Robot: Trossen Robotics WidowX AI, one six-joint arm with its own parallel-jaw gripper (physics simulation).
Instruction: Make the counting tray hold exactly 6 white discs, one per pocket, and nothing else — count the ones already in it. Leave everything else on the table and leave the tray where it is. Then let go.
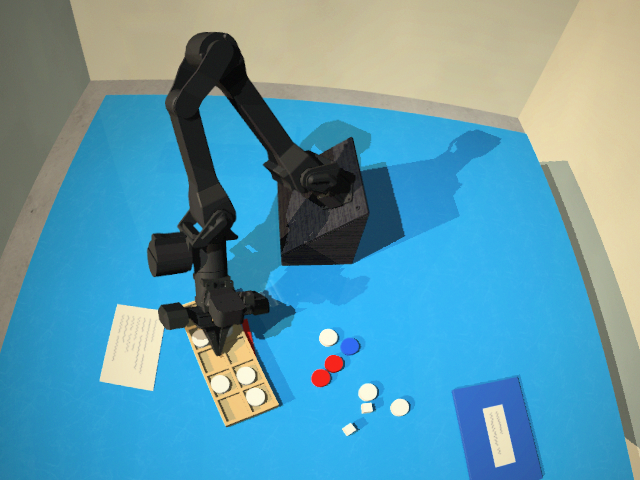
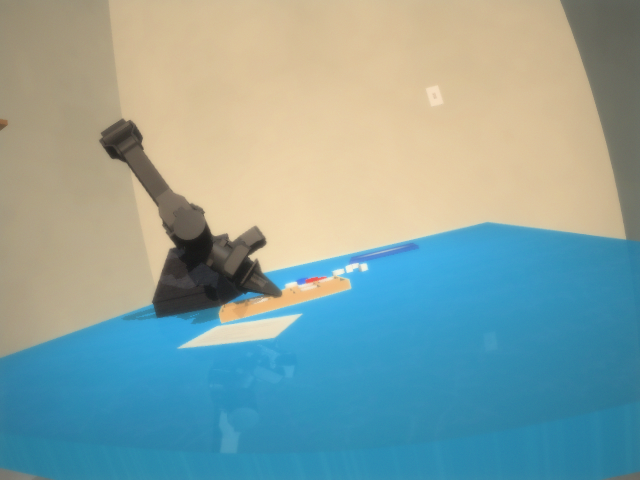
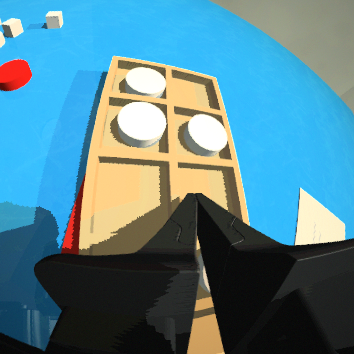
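Note:
The wooden counting tray (image 1: 252,413) (image 2: 310,297) (image 3: 135,156) has two columns of pockets. White discs sit in its pockets: a near-end disc (image 1: 255,396) (image 3: 145,81), a disc behind it (image 1: 246,375) (image 3: 142,122), and one beside that (image 1: 220,383) (image 3: 205,134). Another white disc (image 1: 200,338) shows partly at the far end by the arm; the pocket beside it is hidden. My gripper (image 1: 219,353) (image 2: 280,294) (image 3: 193,199) is shut and empty, its tips low at a discless pocket near the tray's middle. Loose white discs (image 1: 328,337) (image 1: 367,391) (image 1: 399,407) lie right of the tray.
A blue disc (image 1: 349,346), red discs (image 1: 333,363) (image 1: 320,378) and white cubes (image 1: 367,407) (image 1: 349,428) lie right of the tray. A red bar (image 1: 249,332) (image 3: 75,225) is close along its side. Paper (image 1: 129,346) (image 2: 237,330) lies left; a blue flat object (image 1: 527,428) lies far right.

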